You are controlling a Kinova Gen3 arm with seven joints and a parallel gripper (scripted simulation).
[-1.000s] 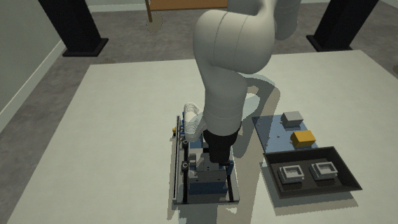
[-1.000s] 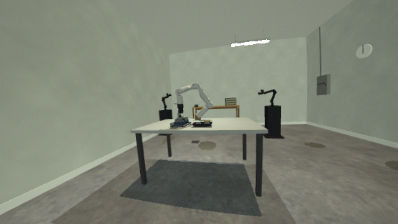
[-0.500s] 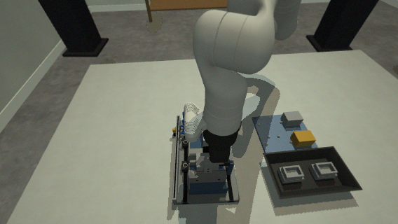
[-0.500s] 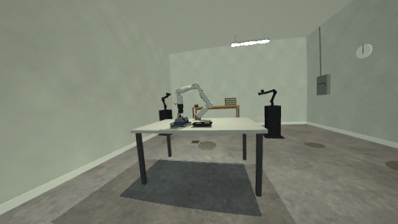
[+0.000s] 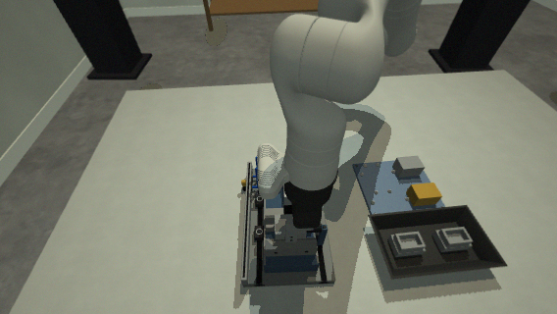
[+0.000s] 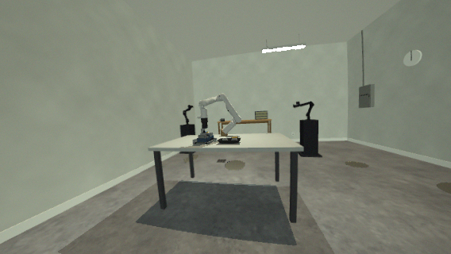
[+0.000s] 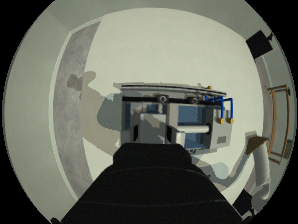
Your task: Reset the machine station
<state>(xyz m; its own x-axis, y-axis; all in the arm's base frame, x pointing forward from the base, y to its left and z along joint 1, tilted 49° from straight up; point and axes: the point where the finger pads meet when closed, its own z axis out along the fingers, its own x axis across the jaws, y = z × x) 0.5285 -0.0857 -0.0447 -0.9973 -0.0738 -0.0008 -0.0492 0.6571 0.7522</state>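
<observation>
The gray aluminum blank lies 3 cm below my hand. Round my hand: yellow brass blank (34 cm to the left, 13 cm behind, 10 cm below).
</observation>
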